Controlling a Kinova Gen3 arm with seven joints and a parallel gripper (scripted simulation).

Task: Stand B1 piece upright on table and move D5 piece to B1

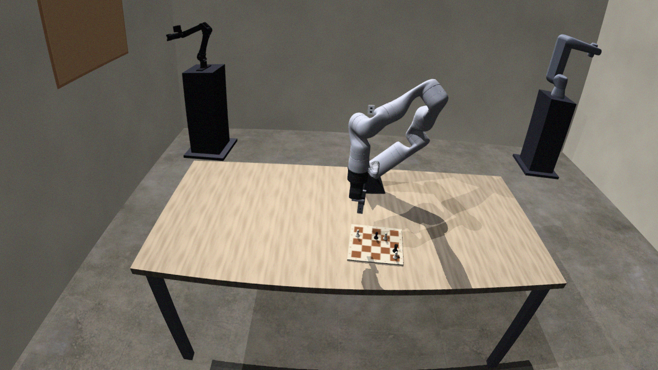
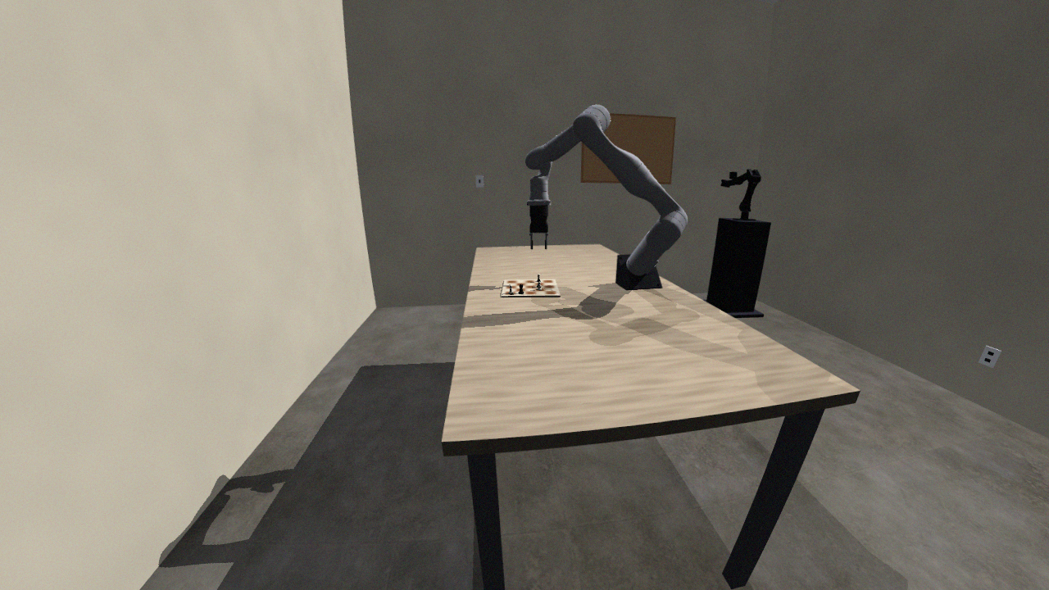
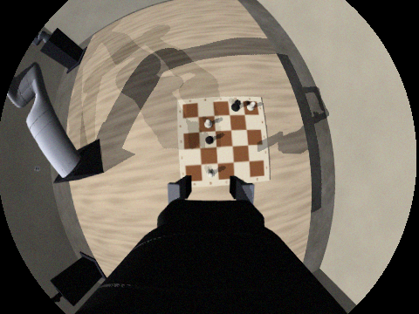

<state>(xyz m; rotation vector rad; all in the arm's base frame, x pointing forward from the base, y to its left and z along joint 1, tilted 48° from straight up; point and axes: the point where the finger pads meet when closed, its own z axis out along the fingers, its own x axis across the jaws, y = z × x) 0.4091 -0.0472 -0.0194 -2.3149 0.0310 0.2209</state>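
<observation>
My gripper is now 4 cm short of the chessboard, 8 cm to the right of it and 16 cm above it.
</observation>
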